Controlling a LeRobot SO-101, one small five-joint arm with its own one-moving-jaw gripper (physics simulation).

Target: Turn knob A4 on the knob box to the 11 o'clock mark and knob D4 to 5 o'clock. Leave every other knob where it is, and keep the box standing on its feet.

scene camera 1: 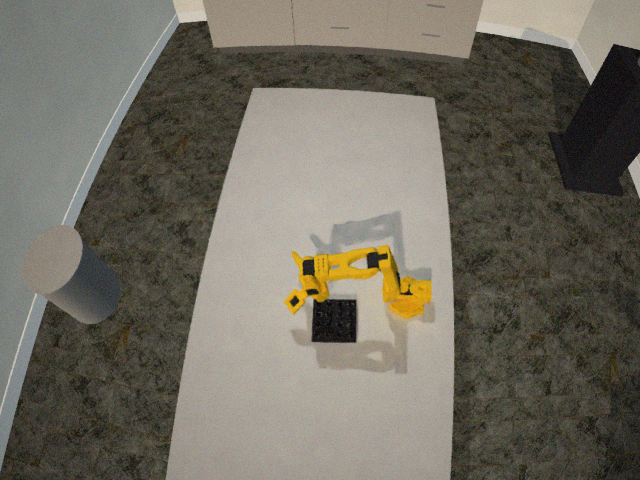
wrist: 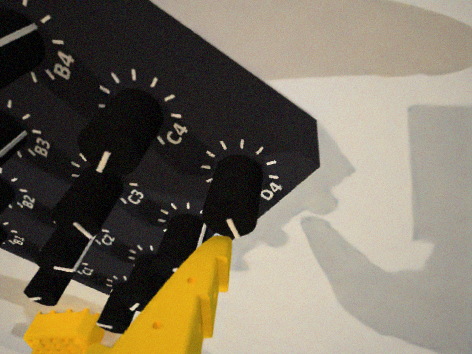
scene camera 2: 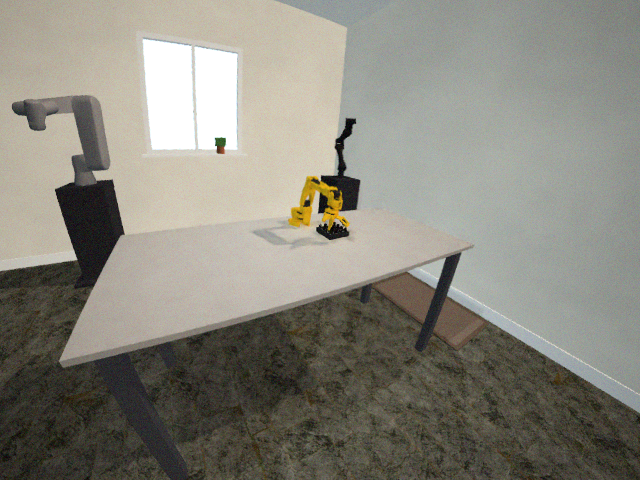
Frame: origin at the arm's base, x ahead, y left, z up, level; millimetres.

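Where they show: hand, tool point: [scene camera 1: 322,299] [wrist: 230,257] [scene camera 2: 328,229]; arm's base, link origin: [scene camera 1: 399,298] [wrist: 118,336] [scene camera 2: 301,224].
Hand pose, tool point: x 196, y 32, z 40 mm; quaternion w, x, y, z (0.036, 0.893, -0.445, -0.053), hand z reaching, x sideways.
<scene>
Things, the pixels of their centre, and the offset from my tool point. "*": a spot on its surface instead. Level surfaces: height alone.
- black knob box, body centre: [wrist: 54,174] [scene camera 1: 334,320] [scene camera 2: 332,230] dx -34, dy +45, dz -21 mm
- Knob D4, body centre: [wrist: 234,195] dx +8, dy +7, dz -9 mm
- Knob C4, body centre: [wrist: 124,130] dx +7, dy +33, dz -9 mm
- knob B4, surface spot: [wrist: 17,52] * dx +9, dy +56, dz -9 mm
- pale table, surface height: dz -40 mm
The black knob box [scene camera 1: 334,339] [scene camera 2: 334,236] [wrist: 225,102] stands flat on the table, its corner by D4 showing in the wrist view. Knob D4 [wrist: 236,187] is a tall black knob; the white line on its top slants toward the lower right of that view. I cannot read its clock mark. Knob A4 does not show in the wrist view and cannot be told apart in the scene views. My gripper [scene camera 1: 308,277] [scene camera 2: 334,223] is fully open and empty at the box's edge. In the wrist view its notched fixed jaw has its tip close beside D4's lower left; the moving jaw is out of picture.
Knob C4 [wrist: 122,130] and knob B4 [wrist: 17,52] stand in D4's row. Several other knobs stand close behind the fixed jaw. The box rests on the pale table [scene camera 1: 336,155] [scene camera 2: 222,284]. A grey arm [scene camera 2: 93,134] and a black arm [scene camera 2: 341,149] stand on pedestals beyond the table.
</scene>
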